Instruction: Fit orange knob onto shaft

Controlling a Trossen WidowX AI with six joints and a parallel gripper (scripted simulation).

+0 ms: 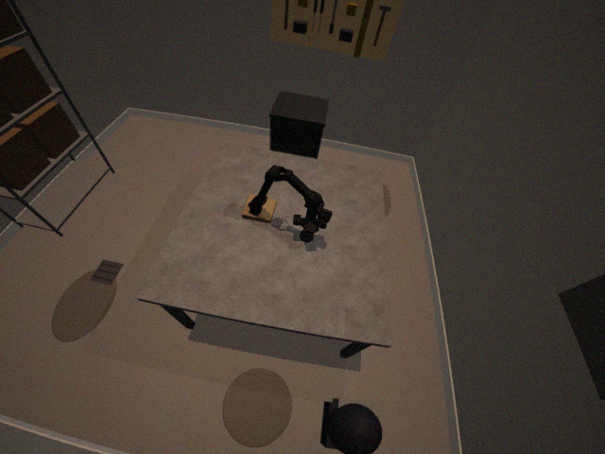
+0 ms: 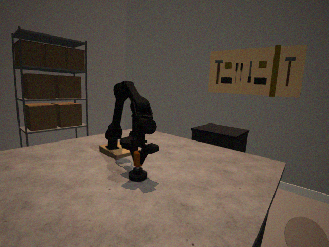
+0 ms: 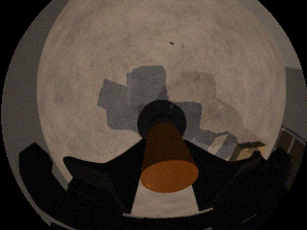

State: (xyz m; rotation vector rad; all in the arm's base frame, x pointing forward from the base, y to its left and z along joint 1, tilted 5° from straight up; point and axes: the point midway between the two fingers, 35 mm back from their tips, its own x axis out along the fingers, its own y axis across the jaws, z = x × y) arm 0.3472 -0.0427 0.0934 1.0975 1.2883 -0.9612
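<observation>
My gripper tip is 30 mm below the orange knob. Also, from my gripper tip: round black pedestal (40 mm below).
</observation>
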